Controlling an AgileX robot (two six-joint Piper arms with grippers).
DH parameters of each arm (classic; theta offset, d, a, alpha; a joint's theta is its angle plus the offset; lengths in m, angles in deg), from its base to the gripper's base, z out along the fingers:
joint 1: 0 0.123 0 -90
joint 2: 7.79 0 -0.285 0
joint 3: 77.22 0 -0.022 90
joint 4: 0 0.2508 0 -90
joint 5: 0 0 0.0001 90
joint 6: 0 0.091 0 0
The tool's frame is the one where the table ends.
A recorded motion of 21 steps. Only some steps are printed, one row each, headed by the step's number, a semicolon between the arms.
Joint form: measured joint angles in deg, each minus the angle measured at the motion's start. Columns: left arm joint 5, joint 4, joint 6, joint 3, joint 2, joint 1; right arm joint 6, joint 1, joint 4, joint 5, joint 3, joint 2.
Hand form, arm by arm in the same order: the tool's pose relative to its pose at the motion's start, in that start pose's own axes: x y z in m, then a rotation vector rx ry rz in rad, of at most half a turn. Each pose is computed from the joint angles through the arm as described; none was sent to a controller.
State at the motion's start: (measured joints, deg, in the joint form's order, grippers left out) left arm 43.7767 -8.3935 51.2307 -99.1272 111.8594 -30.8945; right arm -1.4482 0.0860 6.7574 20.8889 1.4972 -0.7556
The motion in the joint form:
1: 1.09 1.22 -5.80 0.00 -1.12 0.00; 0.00 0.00 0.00 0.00 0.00 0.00
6: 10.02 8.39 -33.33 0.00 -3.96 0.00; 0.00 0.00 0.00 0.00 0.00 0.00
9: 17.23 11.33 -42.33 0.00 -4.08 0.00; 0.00 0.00 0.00 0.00 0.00 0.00
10: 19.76 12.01 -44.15 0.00 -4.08 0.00; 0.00 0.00 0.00 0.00 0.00 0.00
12: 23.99 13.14 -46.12 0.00 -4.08 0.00; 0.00 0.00 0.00 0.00 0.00 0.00
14: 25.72 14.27 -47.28 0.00 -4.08 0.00; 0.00 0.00 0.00 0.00 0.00 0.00
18: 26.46 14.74 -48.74 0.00 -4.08 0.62; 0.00 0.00 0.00 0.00 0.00 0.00
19: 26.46 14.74 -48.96 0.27 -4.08 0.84; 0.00 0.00 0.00 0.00 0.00 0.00
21: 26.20 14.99 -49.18 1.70 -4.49 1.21; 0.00 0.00 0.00 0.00 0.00 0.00
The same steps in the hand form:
1: -0.0005 0.0009 -0.0088 -0.0089 0.0095 -0.0841; 0.0000 0.0000 0.0000 0.0000 0.0000 0.0000
6: 0.0091 -0.0007 -0.0323 -0.0283 0.1489 -0.4803; 0.0000 0.0000 0.0000 0.0000 0.0000 0.0000
9: 0.0195 -0.0058 -0.0357 -0.0198 0.2795 -0.6105; 0.0000 0.0000 0.0000 0.0000 0.0000 0.0000
10: 0.0229 -0.0078 -0.0369 -0.0138 0.3247 -0.6370; 0.0000 0.0000 0.0000 0.0000 0.0000 0.0000
12: 0.0284 -0.0112 -0.0393 -0.0037 0.4010 -0.6629; 0.0000 0.0000 0.0000 0.0000 0.0000 0.0000
14: 0.0313 -0.0118 -0.0405 -0.0110 0.4370 -0.6733; 0.0000 0.0000 0.0000 0.0000 0.0000 0.0000
18: 0.0357 -0.0091 -0.0416 -0.0227 0.4551 -0.7041; 0.0000 0.0000 0.0000 0.0000 0.0000 0.0000
19: 0.0376 -0.0088 -0.0410 -0.0231 0.4603 -0.7110; 0.0000 0.0000 0.0000 0.0000 0.0000 0.0000
21: 0.0431 -0.0101 -0.0402 -0.0240 0.4755 -0.7170; 0.0000 0.0000 0.0000 0.0000 0.0000 0.0000

